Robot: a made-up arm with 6 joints.
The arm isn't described. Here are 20 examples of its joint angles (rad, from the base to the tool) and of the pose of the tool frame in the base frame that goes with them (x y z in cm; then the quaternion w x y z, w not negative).
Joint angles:
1: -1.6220 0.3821 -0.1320 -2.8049 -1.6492 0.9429
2: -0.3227 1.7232 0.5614 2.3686 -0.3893 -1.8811
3: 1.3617 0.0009 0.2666 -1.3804 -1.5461 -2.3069
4: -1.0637 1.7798 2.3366 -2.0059 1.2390 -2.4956
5: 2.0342 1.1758 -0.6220 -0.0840 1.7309 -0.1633
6: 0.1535 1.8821 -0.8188 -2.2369 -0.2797 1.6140
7: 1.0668 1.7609 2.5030 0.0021 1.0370 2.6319
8: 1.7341 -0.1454 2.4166 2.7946 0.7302 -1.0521
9: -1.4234 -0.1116 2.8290 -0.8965 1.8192 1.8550
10: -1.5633 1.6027 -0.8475 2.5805 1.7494 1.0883
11: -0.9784 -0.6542 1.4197 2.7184 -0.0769 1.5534
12: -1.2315 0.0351 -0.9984 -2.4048 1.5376 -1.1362
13: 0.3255 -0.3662 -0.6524 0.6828 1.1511 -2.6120
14: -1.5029 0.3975 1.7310 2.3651 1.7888 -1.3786
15: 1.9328 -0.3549 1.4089 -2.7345 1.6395 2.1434
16: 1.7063 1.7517 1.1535 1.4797 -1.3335 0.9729
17: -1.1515 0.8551 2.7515 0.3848 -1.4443 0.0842
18: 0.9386 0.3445 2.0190 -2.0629 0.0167 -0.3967
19: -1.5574 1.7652 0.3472 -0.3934 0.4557 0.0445
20: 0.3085 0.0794 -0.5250 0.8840 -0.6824 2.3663
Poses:
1: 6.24 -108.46 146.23 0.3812 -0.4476 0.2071 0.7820
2: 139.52 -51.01 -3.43 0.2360 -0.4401 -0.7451 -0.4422
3: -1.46 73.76 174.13 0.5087 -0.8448 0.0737 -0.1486
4: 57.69 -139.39 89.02 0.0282 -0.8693 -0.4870 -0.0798
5: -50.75 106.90 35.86 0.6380 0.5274 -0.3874 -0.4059
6: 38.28 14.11 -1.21 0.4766 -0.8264 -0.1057 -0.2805
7: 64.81 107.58 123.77 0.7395 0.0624 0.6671 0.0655
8: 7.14 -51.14 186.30 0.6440 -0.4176 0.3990 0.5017
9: -23.67 39.93 132.87 0.7886 -0.4938 -0.3580 -0.0784
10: 18.90 -56.05 33.71 0.1693 -0.4593 0.6485 0.5830
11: -39.60 67.63 188.35 0.0555 -0.8132 0.2995 0.4959
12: 4.79 -55.99 98.10 0.9588 -0.0187 -0.2087 -0.1919
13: 56.56 32.76 155.91 0.5231 0.1963 0.2419 -0.7933
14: 22.50 -66.93 191.99 0.1820 -0.3230 -0.9270 -0.0566
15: 9.70 -6.86 199.08 0.6587 0.2073 -0.1410 -0.7094
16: -0.04 154.20 37.03 0.0249 -0.1720 0.6951 -0.6976
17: 24.28 -65.04 170.80 0.6039 0.3691 0.5847 0.3964
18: 14.58 20.12 217.02 0.5533 0.4649 0.5654 -0.3975
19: 2.66 -132.02 -18.13 0.3248 0.6894 0.0900 0.6412
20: 92.37 16.95 116.88 0.3968 0.2694 -0.4653 0.7440
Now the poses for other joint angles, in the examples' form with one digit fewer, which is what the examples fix.
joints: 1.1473 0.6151 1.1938 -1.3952 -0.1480 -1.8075
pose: 49.8 111.4 188.3 0.572 -0.258 0.649 -0.431
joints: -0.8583 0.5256 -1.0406 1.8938 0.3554 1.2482
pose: 58.6 -55.0 62.1 0.554 0.320 -0.750 0.166
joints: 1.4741 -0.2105 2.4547 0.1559 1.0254 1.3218
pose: -4.7 -71.7 149.2 0.768 0.129 -0.236 0.581
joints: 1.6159 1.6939 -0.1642 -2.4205 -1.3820 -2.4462
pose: -15.4 110.0 -5.2 0.531 0.746 -0.401 -0.025
